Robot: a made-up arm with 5 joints. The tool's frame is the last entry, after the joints.
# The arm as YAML. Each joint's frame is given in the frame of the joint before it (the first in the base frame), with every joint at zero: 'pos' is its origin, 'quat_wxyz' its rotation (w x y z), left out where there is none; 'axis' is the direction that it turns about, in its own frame. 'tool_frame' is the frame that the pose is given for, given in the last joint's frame.
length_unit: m
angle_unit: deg
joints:
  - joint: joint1
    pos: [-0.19, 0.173, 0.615]
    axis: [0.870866, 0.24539, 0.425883]
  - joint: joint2
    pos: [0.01, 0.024, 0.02]
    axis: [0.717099, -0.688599, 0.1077]
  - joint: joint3
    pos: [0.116, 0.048, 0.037]
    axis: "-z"
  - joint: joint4
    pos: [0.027, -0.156, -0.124]
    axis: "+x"
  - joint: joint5
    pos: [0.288, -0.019, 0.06]
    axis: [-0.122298, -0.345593, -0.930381]
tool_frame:
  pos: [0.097, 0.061, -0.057]
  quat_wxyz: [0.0, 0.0, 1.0, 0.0]
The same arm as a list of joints. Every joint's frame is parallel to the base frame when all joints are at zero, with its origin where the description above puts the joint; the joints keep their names.
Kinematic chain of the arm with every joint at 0, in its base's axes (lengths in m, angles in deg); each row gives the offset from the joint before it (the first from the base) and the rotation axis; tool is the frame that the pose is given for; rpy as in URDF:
joint1: xyz -0.19 0.173 0.615 axis 0.870866 0.24539 0.425883
joint2: xyz 0.01 0.024 0.02 axis 0.717099 -0.688599 0.1077
joint3: xyz 0.116 0.048 0.037 axis -z
joint4: xyz 0.027 -0.156 -0.124 axis +x
joint5: xyz 0.288 -0.019 0.06 axis -0.122298 -0.345593 -0.930381
tool: xyz 0.097 0.061 -0.057 rpy 180 0 180

